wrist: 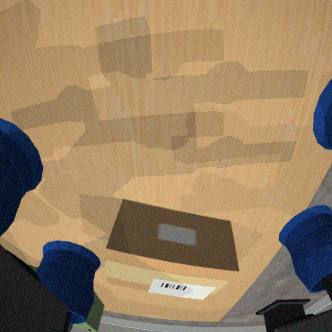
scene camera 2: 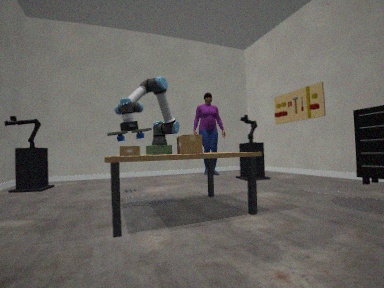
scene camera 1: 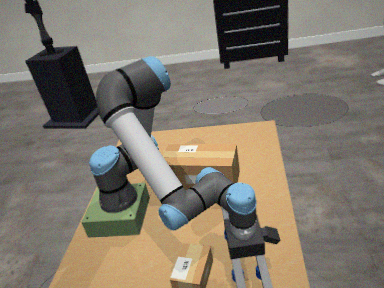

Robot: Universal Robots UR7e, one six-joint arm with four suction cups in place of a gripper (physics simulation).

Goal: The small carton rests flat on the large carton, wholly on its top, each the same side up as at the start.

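Places are measured from the arm's base along level axes (x ahead, y left, z up), in metres.
Pixels of known places: end effector, tool point: (wrist: 185, 204) (scene camera 2: 131, 139); arm's base, origin of the base link: (scene camera 2: 159, 145) (scene camera 1: 119, 199).
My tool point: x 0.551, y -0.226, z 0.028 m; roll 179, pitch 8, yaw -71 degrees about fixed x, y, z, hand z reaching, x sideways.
Note:
For each thing: its top centre in the pictures, then the offset to it from my tool point.
- small carton, middle of its top: (wrist: 165, 280) (scene camera 1: 190, 262) (scene camera 2: 130, 146) dx -0.177, dy -0.022, dz -0.041 m
- large carton, middle of its top: (scene camera 1: 197, 154) (scene camera 2: 188, 136) dx -0.264, dy +0.462, dz +0.038 m
The small carton (scene camera 1: 195, 265) (scene camera 2: 130, 150) (wrist: 170, 255) stands on the table, label up, near the end close to scene camera 1. The large carton (scene camera 1: 210, 159) (scene camera 2: 190, 144) stands at the far end, label up; the arm hides part of it in scene camera 1. The cartons are well apart. My gripper (scene camera 1: 244, 254) (scene camera 2: 131, 136) is open and holds nothing. It hangs above the table, to the right of the small carton in scene camera 1. Its blue suction cups (wrist: 70, 275) show at both sides of the wrist view, apart from the carton.
The arm's green base (scene camera 1: 115, 222) (scene camera 2: 159, 149) stands at the table's side between the cartons. The forearm (scene camera 1: 150, 155) passes over the table near the large carton. A person in purple (scene camera 2: 207, 117) stands behind the table. A black cabinet (scene camera 1: 252, 40) stands beyond it.

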